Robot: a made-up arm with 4 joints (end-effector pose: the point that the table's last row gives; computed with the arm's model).
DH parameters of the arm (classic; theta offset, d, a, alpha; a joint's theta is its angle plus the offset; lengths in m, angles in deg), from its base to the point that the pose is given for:
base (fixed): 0 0.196 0 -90
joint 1: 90 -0.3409 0.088 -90
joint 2: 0 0.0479 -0.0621 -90
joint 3: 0 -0.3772 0.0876 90
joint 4: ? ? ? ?
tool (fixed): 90 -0.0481 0 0
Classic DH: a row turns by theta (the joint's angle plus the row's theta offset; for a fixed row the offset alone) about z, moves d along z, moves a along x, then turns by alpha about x.
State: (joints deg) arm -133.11 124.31 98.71 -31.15
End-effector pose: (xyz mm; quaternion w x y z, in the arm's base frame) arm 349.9 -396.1 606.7 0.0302 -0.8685 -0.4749 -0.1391
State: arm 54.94 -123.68 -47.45 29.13
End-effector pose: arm 189.3 -437.9 398.8 0.5075 0.7771 0.3704 0.0368
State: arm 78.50 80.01 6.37 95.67
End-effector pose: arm -387.7 -288.9 28.1 0.0640 -0.7774 -0.0188 0.6254
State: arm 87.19 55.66 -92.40 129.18
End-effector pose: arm -409.2 -200.2 285.6 0.4199 0.2030 -0.3986 -0.7897
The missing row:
joint 4: 90 -0.1268 0.001 -90
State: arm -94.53 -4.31 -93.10 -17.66
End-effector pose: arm 130.3 53.1 17.4 0.9878 0.1509 -0.0066 0.0390
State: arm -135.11 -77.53 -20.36 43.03
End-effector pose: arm -180.2 -172.5 55.5 0.4399 -0.0304 -0.8353 0.3284
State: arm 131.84 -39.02 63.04 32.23
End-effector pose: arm 84.4 -142.2 -45.3 0.7352 -0.2574 0.6035 -0.1703
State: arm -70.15 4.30 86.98 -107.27
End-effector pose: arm -49.5 95.2 248.9 0.1474 0.1375 -0.5763 0.7920
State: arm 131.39 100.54 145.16 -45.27
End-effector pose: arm -346.8 -185.2 611.2 0.3648 0.7740 0.1263 0.5019
